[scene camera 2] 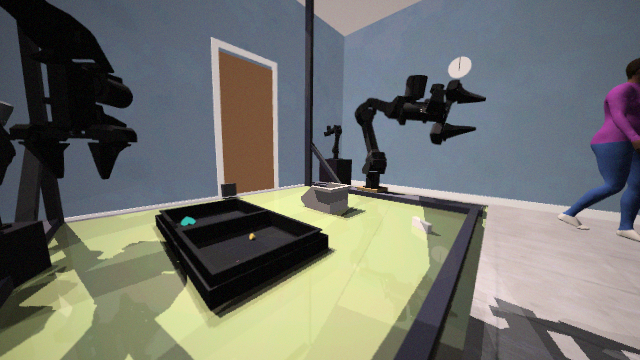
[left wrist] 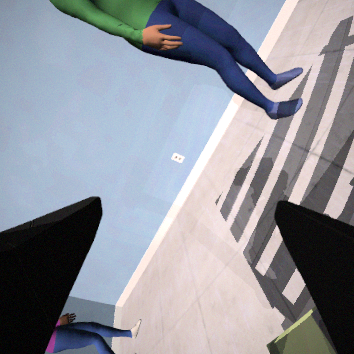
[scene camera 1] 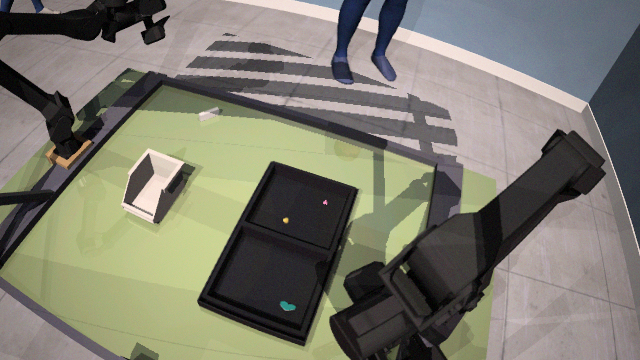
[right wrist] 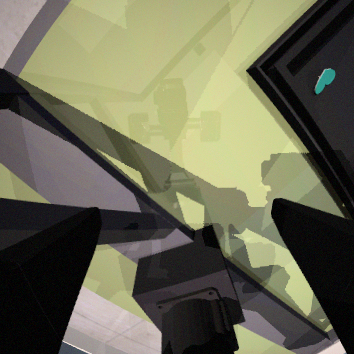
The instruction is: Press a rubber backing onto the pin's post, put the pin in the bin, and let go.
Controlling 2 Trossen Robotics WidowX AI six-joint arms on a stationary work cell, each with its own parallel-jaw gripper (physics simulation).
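Where they show: left gripper, fingertip midpoint: (scene camera 2: 481, 114) (left wrist: 189, 207); right gripper, fingertip midpoint: (scene camera 2: 82, 178) (right wrist: 187, 211); left arm's base, link origin: (scene camera 2: 372, 187) (scene camera 1: 68, 148); right arm's base, link origin: (right wrist: 193, 311).
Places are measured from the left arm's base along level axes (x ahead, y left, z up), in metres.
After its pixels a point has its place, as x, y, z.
Observation:
A teal heart-shaped pin (scene camera 1: 287, 306) {0.684, -0.098, -0.018} (scene camera 2: 187, 221) {0.684, -0.096, -0.019} (right wrist: 325, 80) {0.682, -0.095, -0.021} lies in one compartment of the black tray (scene camera 1: 250, 325) {0.638, -0.162, -0.019} (scene camera 2: 270, 277) {0.639, 0.213, -0.030}. Its post cannot be made out. A small yellow piece (scene camera 1: 285, 220) {0.604, 0.079, -0.018} (scene camera 2: 251, 236) {0.606, 0.083, -0.021} and a small pink piece (scene camera 1: 325, 202) {0.663, 0.159, -0.018}, apparently rubber backings, lie apart in the other compartment. The pale bin (scene camera 1: 141, 212) {0.326, -0.060, 0.003} (scene camera 2: 327, 201) {0.355, 0.057, 0.005} stands apart from the tray. My left gripper (scene camera 2: 480, 114) {0.089, 0.369, 0.260} (left wrist: 189, 207) {0.089, 0.369, 0.260} is open and empty, high above the table. My right gripper (scene camera 2: 83, 177) {0.848, -0.140, 0.093} (right wrist: 187, 211) {0.848, -0.140, 0.093} is open and empty, beside the tray on the pin's side, above its rim; its fingers are hidden in scene camera 1.
A small white block (scene camera 1: 209, 114) {0.280, 0.294, -0.018} (scene camera 2: 421, 225) {0.285, 0.300, -0.020} lies on the table near the dark edge rail (scene camera 1: 300, 118) {0.508, 0.386, -0.015}. A dark upright post (scene camera 2: 309, 90) {0.081, -0.340, 0.467} rises at the table's far corner. The right arm (scene camera 1: 450, 255) {0.838, -0.148, 0.373} covers the lower right of scene camera 1.

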